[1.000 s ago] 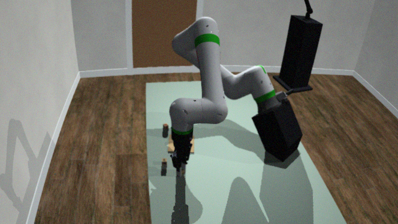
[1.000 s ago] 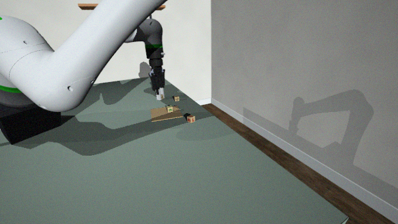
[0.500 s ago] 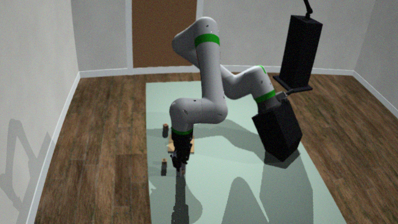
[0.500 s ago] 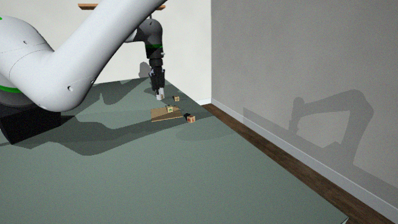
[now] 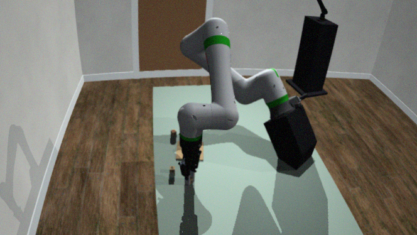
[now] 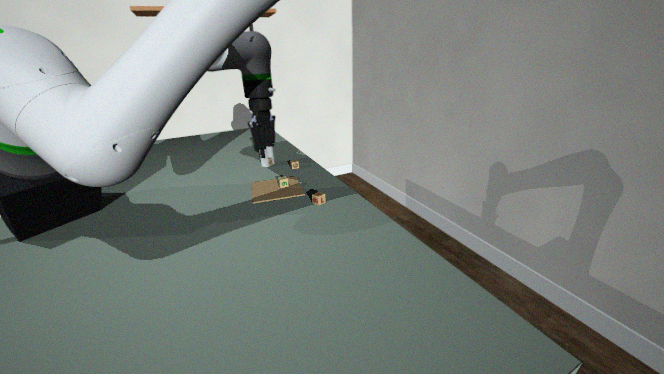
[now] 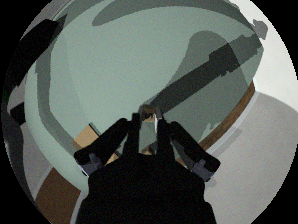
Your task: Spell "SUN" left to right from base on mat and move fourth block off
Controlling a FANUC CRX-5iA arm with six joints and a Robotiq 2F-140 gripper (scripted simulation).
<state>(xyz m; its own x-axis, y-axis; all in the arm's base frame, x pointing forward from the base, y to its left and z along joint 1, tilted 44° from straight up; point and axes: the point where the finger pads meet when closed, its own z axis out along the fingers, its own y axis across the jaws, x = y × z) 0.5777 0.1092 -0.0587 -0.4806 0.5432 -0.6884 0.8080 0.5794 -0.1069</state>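
The tan mat is 21 cm to the right of my hand, 7 cm behind it and 3 cm below it.
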